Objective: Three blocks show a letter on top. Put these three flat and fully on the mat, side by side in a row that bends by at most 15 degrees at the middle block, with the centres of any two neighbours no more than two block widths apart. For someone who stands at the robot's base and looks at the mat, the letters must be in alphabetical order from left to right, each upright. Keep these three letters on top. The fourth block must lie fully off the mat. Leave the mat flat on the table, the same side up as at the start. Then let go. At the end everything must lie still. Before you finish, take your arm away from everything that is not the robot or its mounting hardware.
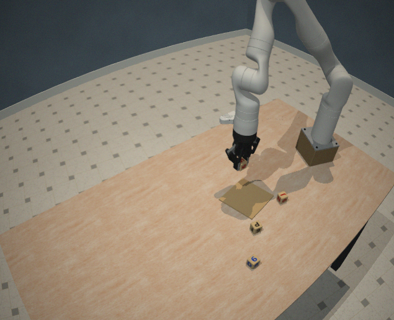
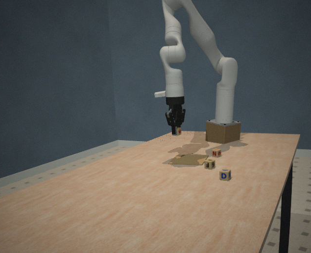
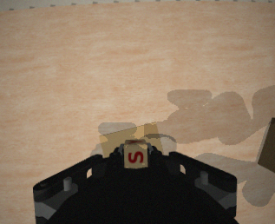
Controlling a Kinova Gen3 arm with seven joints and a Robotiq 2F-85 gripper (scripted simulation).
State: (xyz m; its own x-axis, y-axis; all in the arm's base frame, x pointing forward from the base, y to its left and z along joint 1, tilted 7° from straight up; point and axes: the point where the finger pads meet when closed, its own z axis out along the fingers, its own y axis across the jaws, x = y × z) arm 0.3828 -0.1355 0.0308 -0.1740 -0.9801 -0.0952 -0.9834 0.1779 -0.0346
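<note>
Right now the tan mat is 10 mm ahead of my hand, 50 mm to the left of it and 120 mm below it.
</note>
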